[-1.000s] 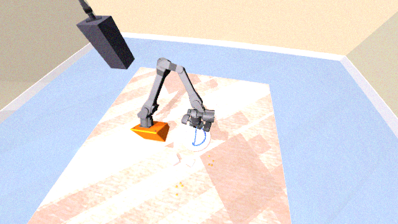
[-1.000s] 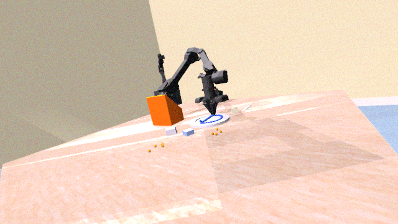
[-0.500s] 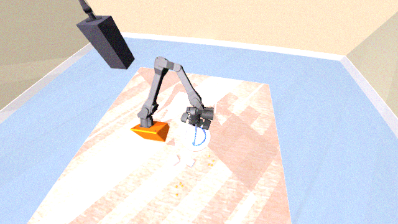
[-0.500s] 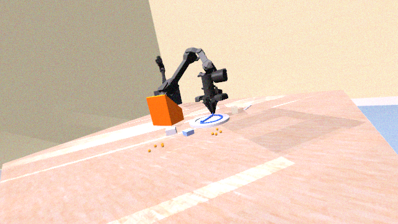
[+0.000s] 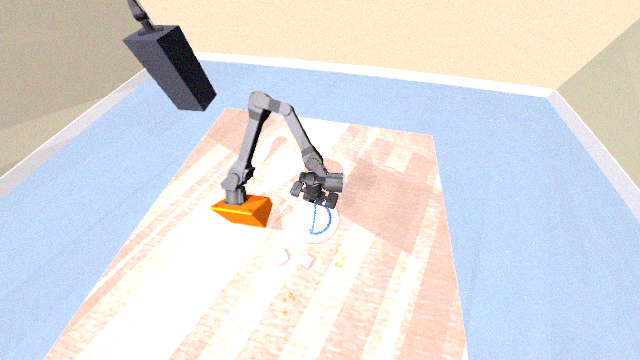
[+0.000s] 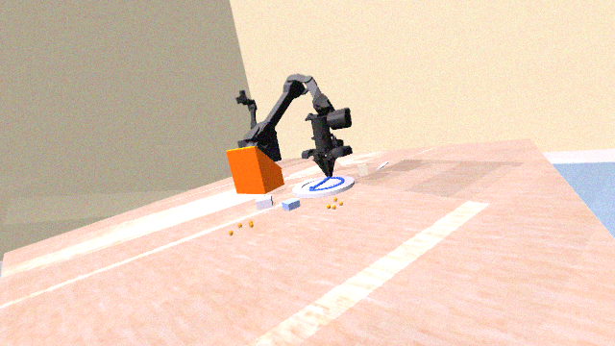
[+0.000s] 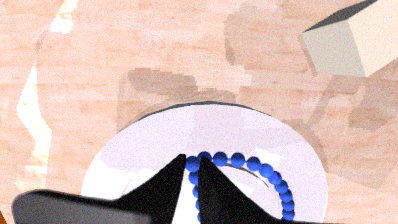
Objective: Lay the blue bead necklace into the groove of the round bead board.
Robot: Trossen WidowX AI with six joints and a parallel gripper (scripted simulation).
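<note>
Right now the round white bead board is 1 cm ahead of my gripper tip, 6 cm to the right of it and 1 cm below it. Round my gripper tip: white stick 13 cm ahead, 19 cm to the left, 1 cm below; then light blue cube 23 cm to the right, 1 cm below; then beige cube 9 cm ahead, 7 cm to the left.
</note>
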